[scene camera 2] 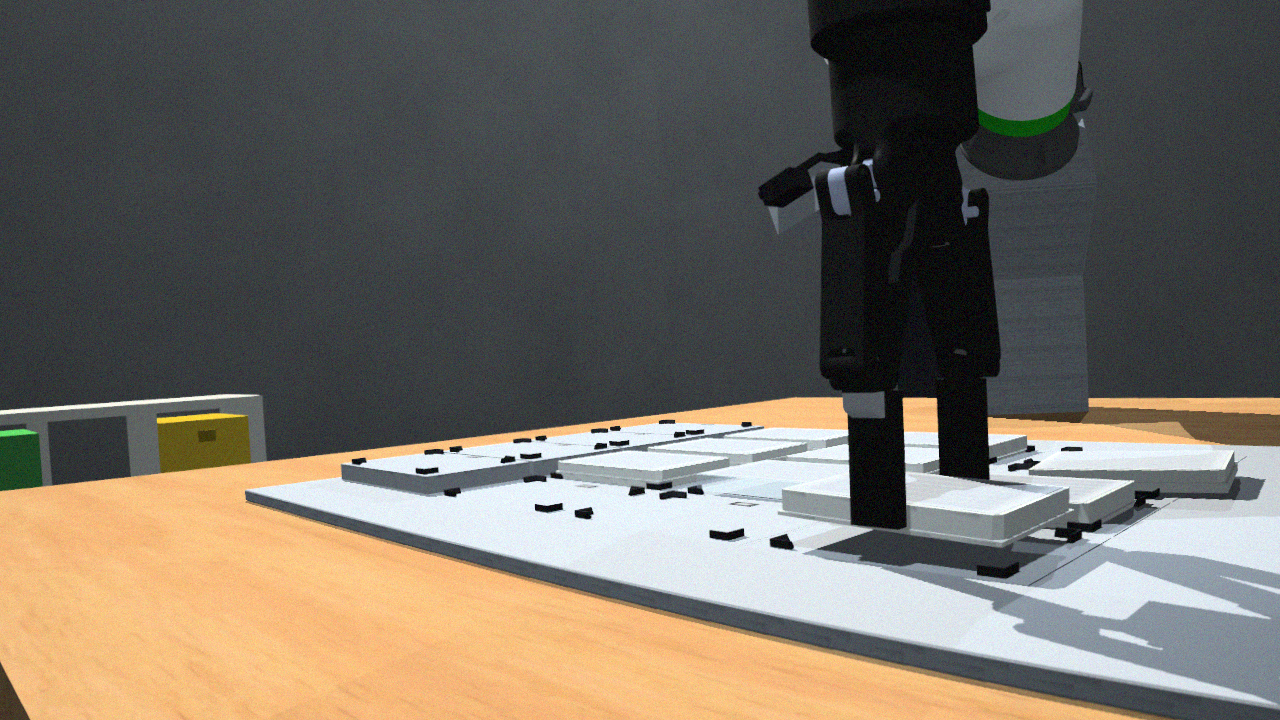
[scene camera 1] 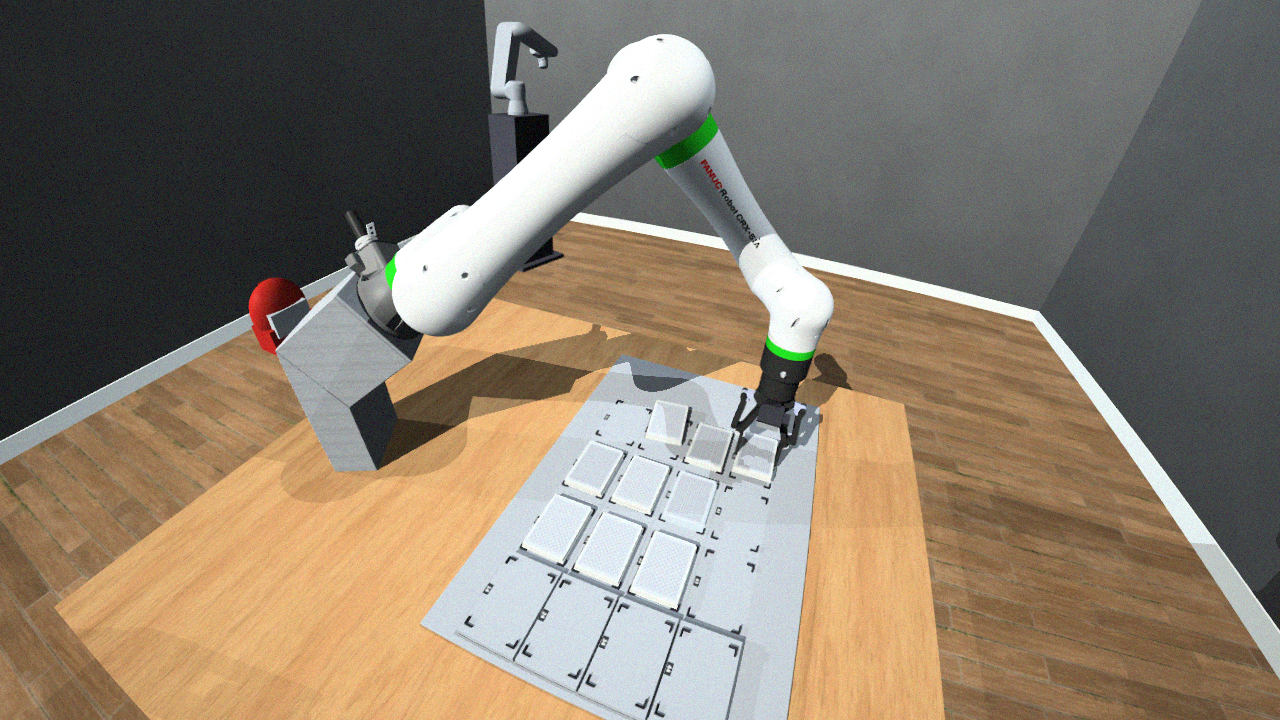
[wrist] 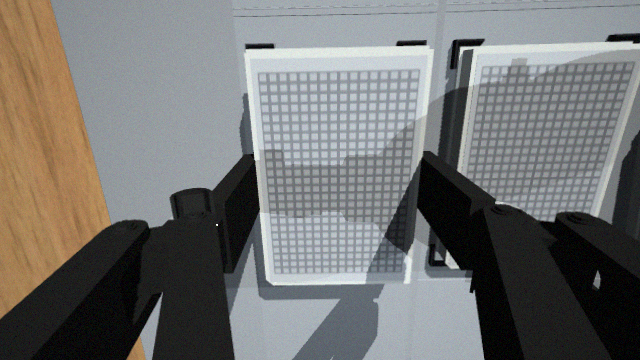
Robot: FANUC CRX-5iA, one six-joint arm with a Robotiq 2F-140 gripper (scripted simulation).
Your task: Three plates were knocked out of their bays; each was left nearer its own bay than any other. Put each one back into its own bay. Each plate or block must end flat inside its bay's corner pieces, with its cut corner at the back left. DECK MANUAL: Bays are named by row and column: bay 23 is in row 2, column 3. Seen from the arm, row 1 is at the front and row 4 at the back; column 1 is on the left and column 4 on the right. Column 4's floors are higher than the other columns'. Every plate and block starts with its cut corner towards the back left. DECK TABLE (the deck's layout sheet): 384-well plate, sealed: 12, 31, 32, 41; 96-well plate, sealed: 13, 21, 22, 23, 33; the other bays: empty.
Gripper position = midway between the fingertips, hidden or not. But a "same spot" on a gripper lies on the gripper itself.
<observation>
gripper: scene camera 2 924,510; scene camera 1; wrist
same spot on gripper: (wrist: pixel 80 303) = (scene camera 1: pixel 793 431)
</observation>
